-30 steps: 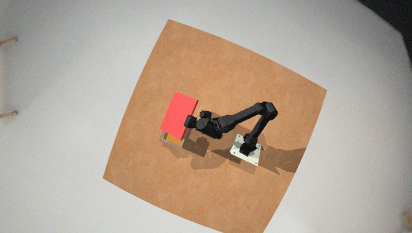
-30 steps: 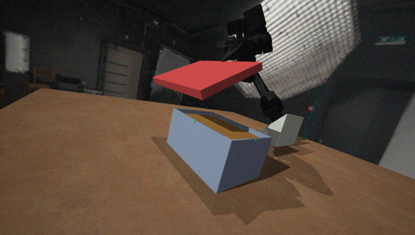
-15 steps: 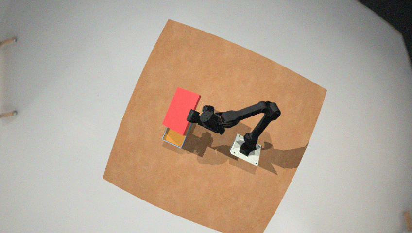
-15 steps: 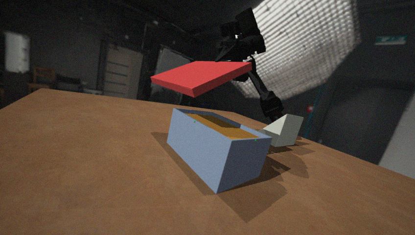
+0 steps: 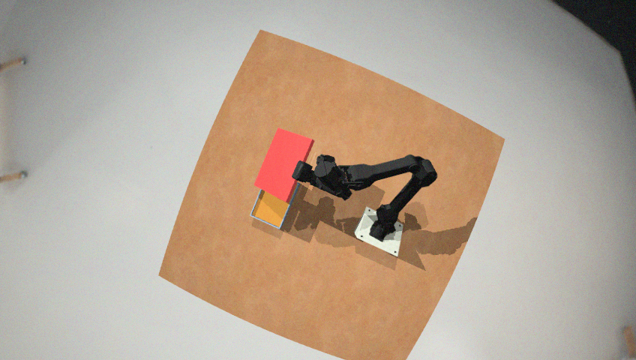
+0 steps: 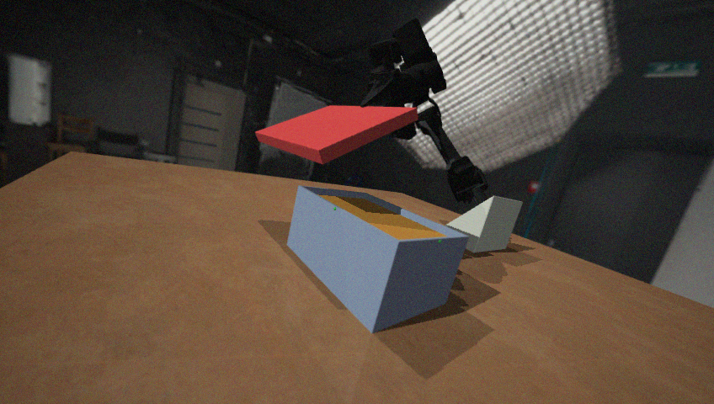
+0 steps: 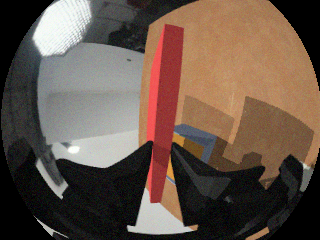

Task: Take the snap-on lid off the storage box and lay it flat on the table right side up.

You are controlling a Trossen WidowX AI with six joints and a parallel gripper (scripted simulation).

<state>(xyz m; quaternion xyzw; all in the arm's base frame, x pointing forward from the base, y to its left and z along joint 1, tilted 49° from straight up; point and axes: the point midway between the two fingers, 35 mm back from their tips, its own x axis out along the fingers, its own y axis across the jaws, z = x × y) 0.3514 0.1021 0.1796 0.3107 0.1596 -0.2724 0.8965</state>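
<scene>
The red lid lies 70 mm ahead of my gripper tip, 40 mm below it and 10 mm to the left of it. From my gripper tip the other things lie so: blue storage box (190 mm below, 160 mm to the left, 40 mm ahead).
</scene>
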